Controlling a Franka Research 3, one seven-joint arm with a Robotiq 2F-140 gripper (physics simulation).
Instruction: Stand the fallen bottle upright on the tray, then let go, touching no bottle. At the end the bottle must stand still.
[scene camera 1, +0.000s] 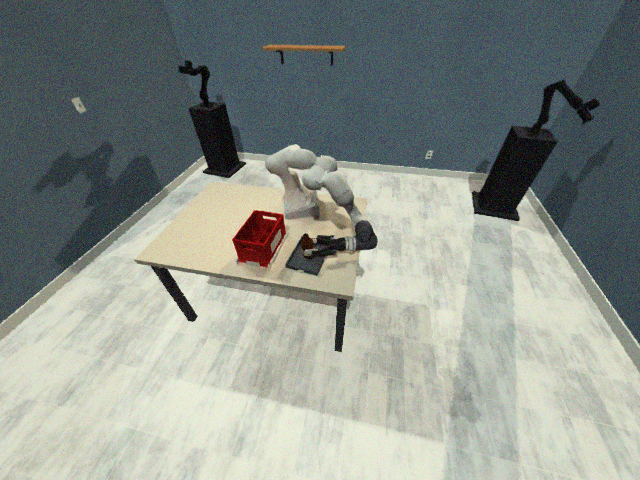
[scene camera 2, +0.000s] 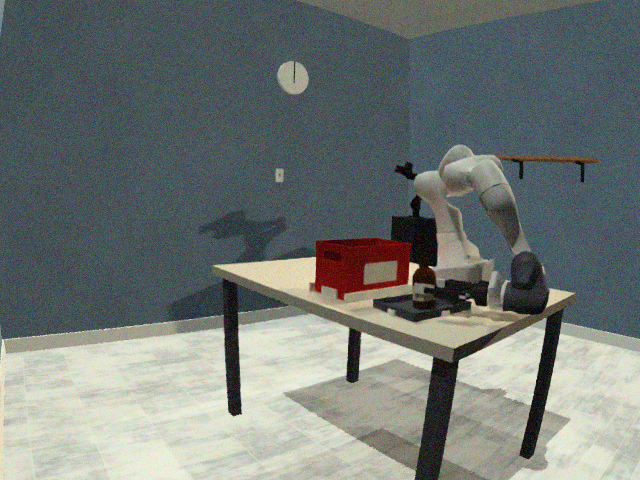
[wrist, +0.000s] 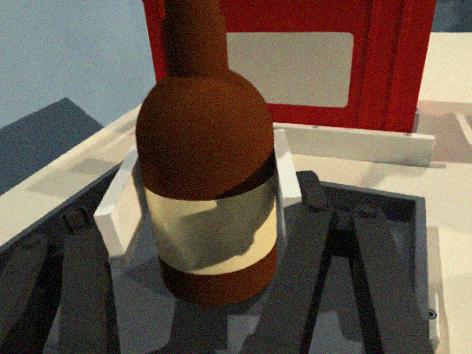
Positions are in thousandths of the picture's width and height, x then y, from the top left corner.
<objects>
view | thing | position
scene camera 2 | my gripper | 655, 593
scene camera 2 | brown bottle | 663, 574
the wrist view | my gripper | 446, 451
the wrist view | brown bottle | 433, 380
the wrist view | pale rail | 823, 417
</objects>
